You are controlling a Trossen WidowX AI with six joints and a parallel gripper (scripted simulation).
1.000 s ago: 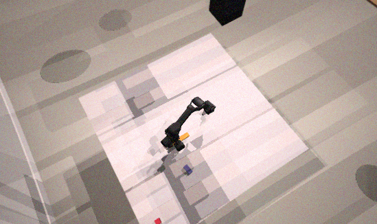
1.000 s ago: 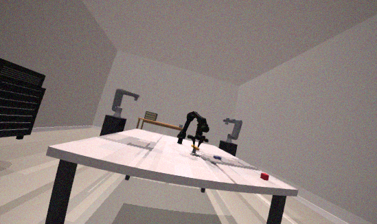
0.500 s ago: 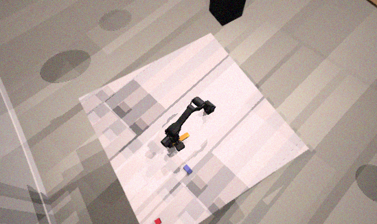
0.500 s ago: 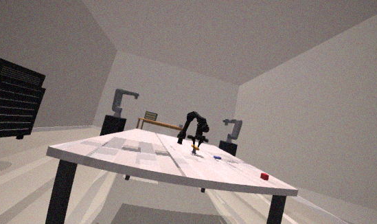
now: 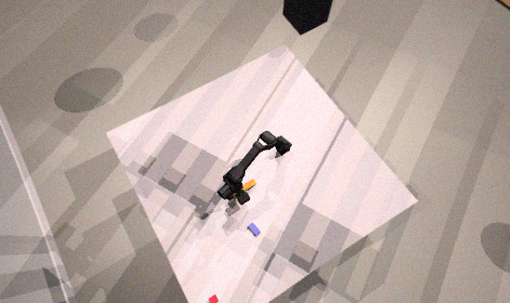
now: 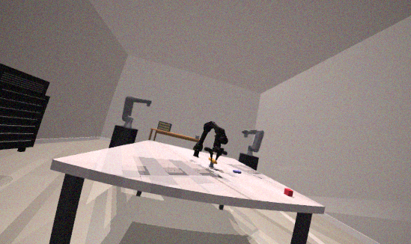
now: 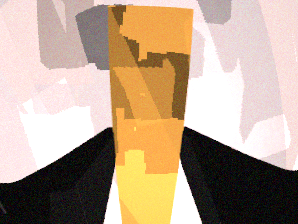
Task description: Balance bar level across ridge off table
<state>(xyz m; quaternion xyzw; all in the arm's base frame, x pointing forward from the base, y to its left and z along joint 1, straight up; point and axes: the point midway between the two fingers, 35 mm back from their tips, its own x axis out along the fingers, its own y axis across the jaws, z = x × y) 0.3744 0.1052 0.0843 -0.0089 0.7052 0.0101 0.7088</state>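
Now: the bar 3 cm behind my gripper tip. Also, from my gripper tip: red block (37 cm ahead, 39 cm to the left, 3 cm below); then blue block (2 cm ahead, 21 cm to the left, 4 cm below).
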